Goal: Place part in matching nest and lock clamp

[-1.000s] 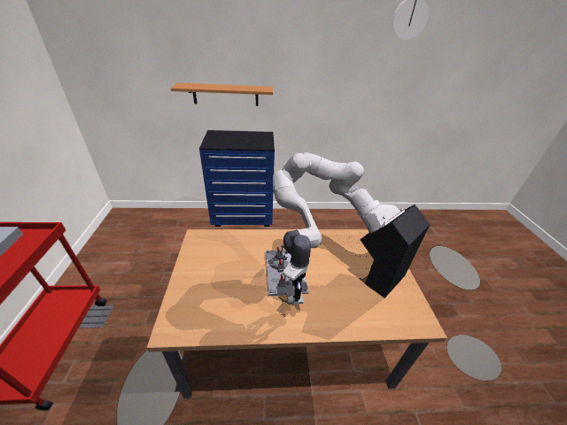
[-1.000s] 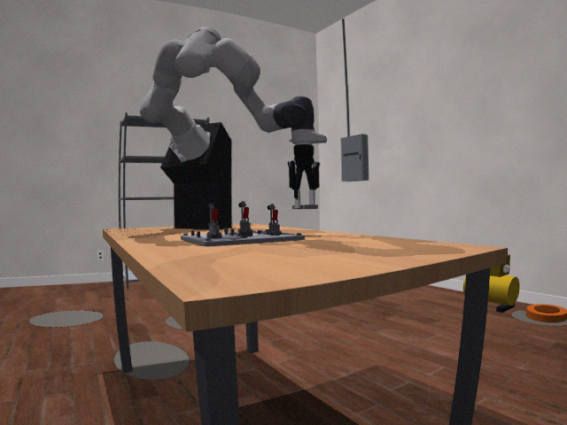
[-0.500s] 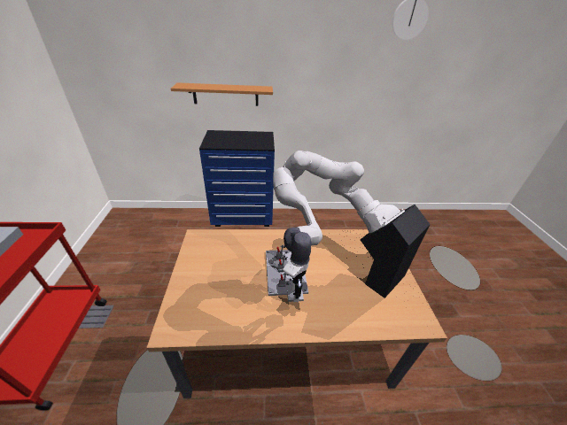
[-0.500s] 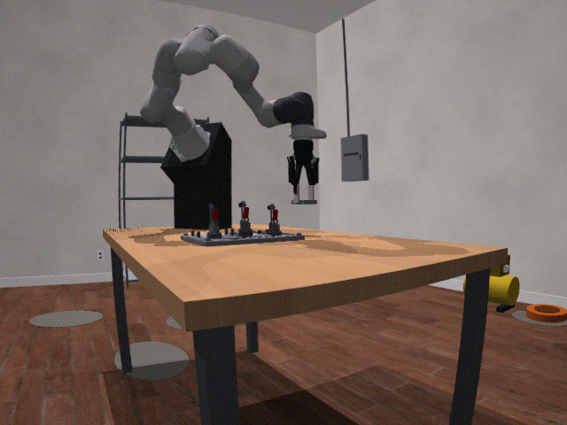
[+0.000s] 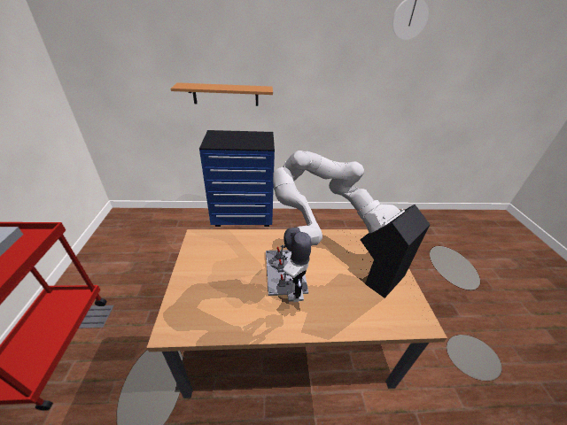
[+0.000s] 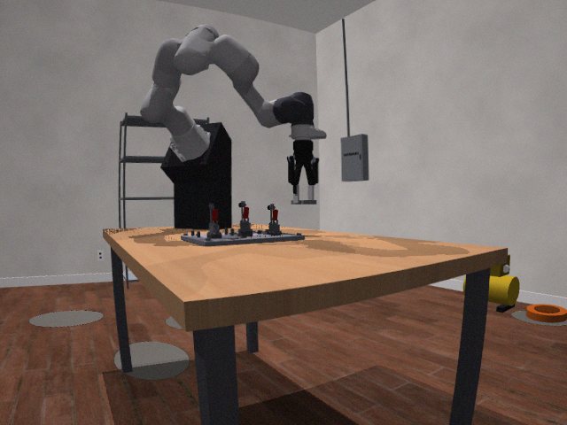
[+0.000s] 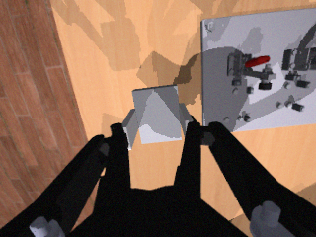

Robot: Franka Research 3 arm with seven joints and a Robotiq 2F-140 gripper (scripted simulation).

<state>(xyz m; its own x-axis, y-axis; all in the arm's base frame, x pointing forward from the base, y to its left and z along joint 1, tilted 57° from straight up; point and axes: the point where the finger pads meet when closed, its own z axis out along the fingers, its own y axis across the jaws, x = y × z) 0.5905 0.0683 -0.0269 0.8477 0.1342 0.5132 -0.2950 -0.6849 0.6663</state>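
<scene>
Now: hand 260 mm to the left of the grey fixture plate, 140 mm above it and 70 mm past it. The rest, counted from my hand: grey block part: 30 mm below.
</scene>
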